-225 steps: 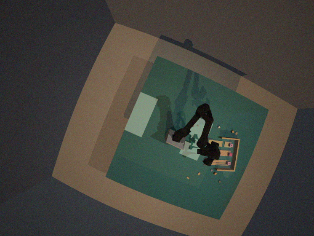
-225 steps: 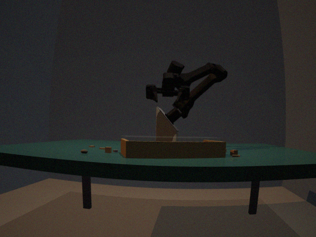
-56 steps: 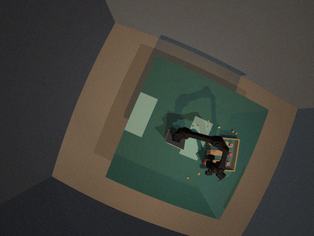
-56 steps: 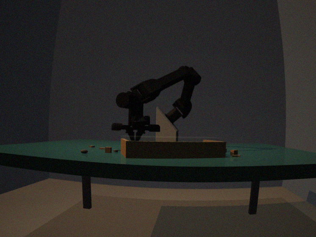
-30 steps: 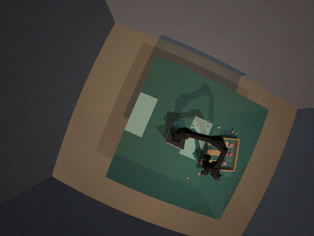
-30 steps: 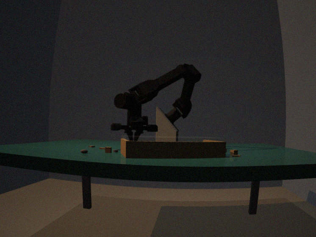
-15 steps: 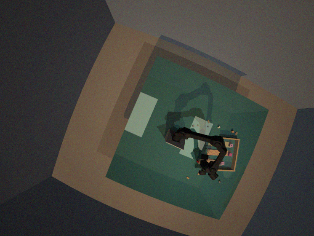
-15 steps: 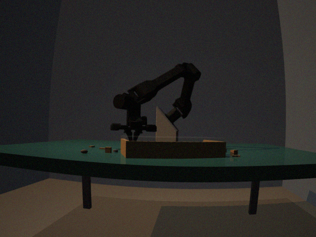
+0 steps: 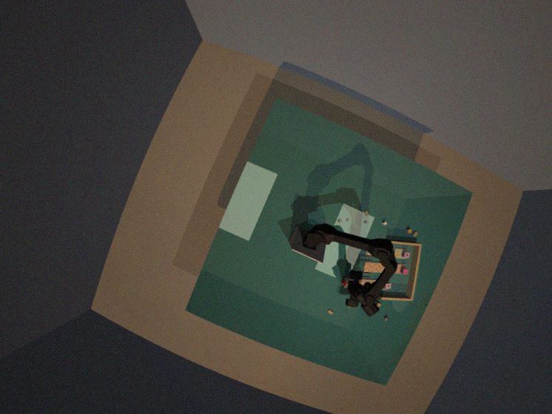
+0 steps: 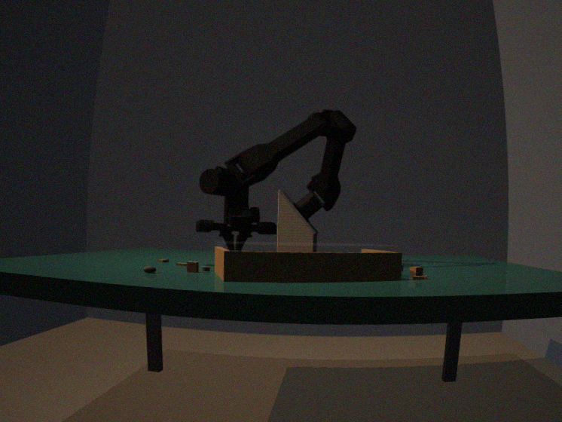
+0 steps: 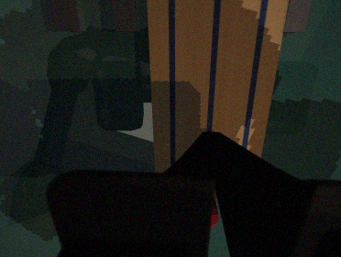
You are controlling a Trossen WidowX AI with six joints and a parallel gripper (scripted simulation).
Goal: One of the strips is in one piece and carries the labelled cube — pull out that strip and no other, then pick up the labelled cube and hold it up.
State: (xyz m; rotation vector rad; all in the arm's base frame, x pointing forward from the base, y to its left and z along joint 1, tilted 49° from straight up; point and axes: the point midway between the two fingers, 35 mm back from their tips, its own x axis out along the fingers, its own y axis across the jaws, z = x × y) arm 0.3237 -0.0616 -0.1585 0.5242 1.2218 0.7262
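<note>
Right now my gripper tip is 100 mm short of the strip and 20 mm to the right of it.
</note>
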